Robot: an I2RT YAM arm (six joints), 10 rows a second.
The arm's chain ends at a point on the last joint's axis. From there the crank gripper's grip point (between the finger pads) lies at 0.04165 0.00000 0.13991 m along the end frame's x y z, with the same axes.
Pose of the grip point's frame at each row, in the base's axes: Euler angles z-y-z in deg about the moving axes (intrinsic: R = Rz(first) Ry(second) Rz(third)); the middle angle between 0 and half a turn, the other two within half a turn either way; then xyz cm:
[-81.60, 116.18, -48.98, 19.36, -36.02, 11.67]
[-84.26, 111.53, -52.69, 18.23, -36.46, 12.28]
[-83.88, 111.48, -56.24, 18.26, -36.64, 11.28]
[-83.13, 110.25, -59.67, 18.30, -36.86, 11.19]
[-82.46, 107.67, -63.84, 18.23, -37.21, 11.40]
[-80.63, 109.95, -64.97, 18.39, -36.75, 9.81]
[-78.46, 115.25, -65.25, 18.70, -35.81, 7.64]
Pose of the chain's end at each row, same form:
[-81.60, 116.18, -48.98, 20.81, -24.33, 20.30]
[-84.26, 111.53, -52.69, 20.32, -24.10, 19.76]
[-83.88, 111.48, -56.24, 20.41, -24.17, 18.56]
[-83.13, 110.25, -59.67, 20.39, -24.12, 18.01]
[-82.46, 107.67, -63.84, 20.26, -24.06, 17.40]
[-80.63, 109.95, -64.97, 20.07, -23.75, 16.24]
[-78.46, 115.25, -65.25, 20.02, -23.38, 15.19]

